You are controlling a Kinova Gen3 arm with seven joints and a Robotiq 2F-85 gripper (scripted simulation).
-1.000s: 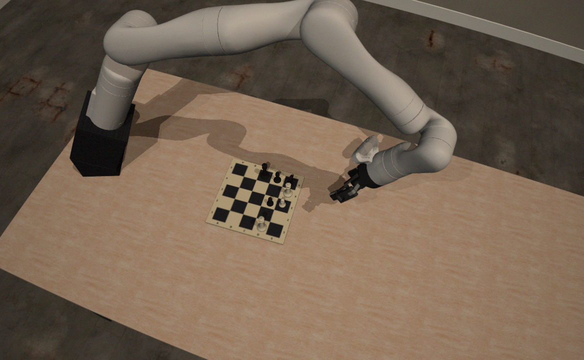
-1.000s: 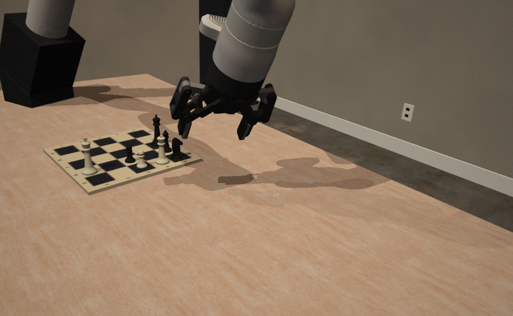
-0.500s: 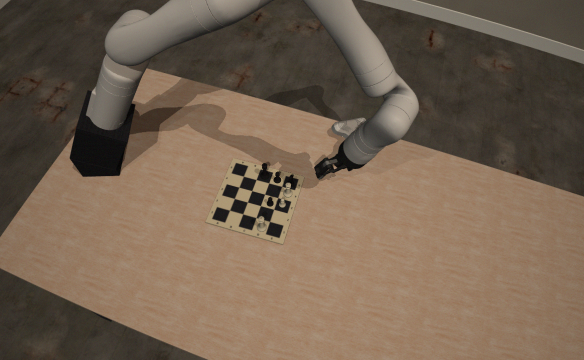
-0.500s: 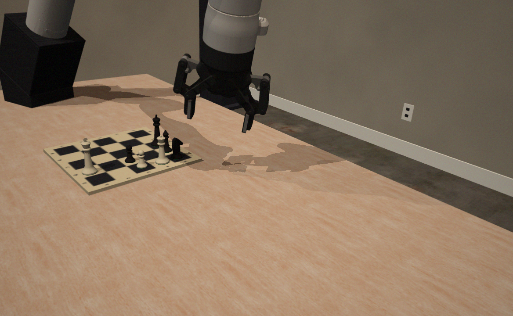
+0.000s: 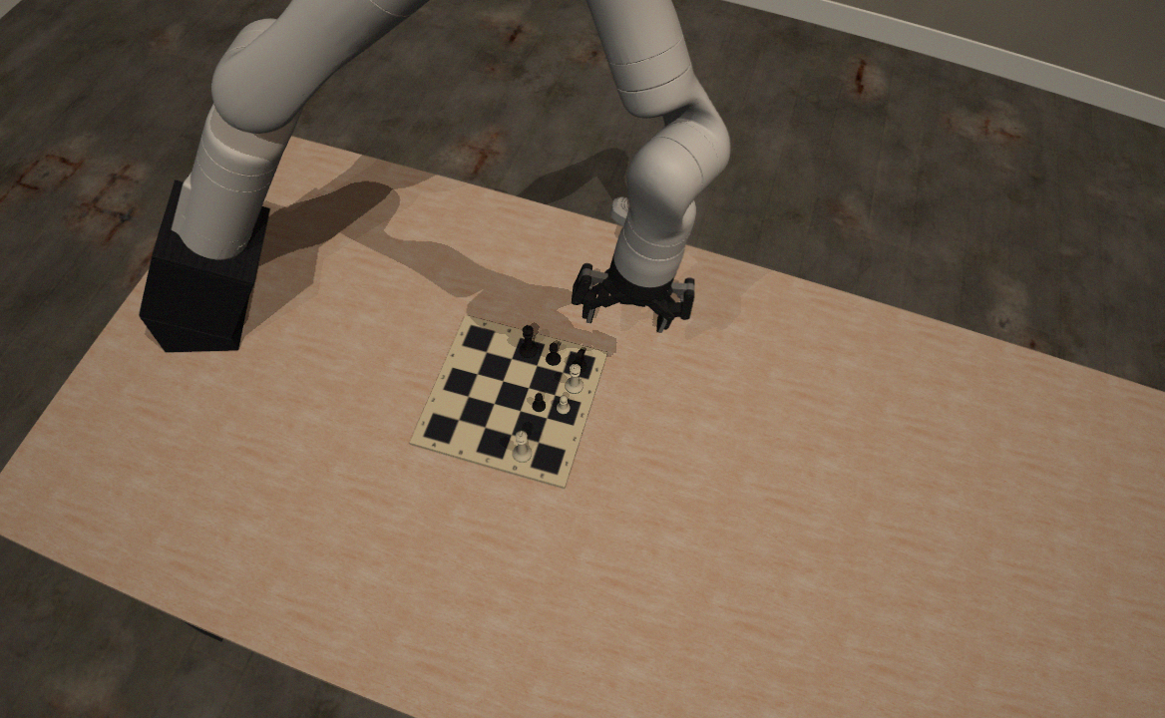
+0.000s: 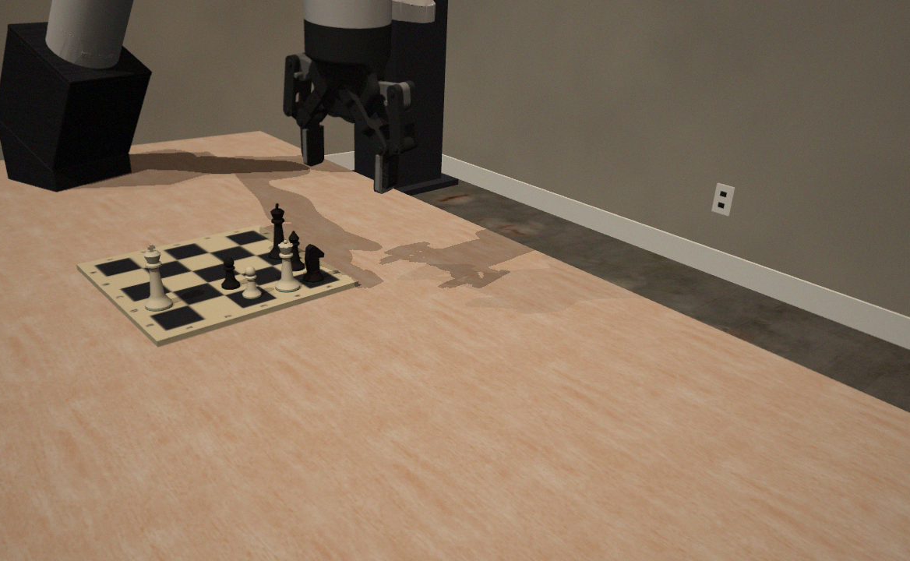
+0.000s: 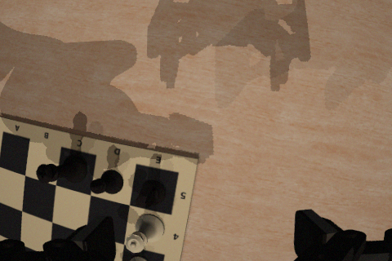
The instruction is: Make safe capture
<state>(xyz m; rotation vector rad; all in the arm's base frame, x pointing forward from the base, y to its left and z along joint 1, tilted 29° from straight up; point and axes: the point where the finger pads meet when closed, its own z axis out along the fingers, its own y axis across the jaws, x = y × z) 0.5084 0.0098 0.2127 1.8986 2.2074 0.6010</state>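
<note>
Right now the white queen is 50 mm behind my hand, 40 mm to the right of it and 100 mm below it. From my hand the other things lie so: black pawn 90 mm behind, 80 mm to the right, 120 mm below; white pawn 60 mm behind, 80 mm to the right, 120 mm below; black king 130 mm behind, 100 mm below.
</note>
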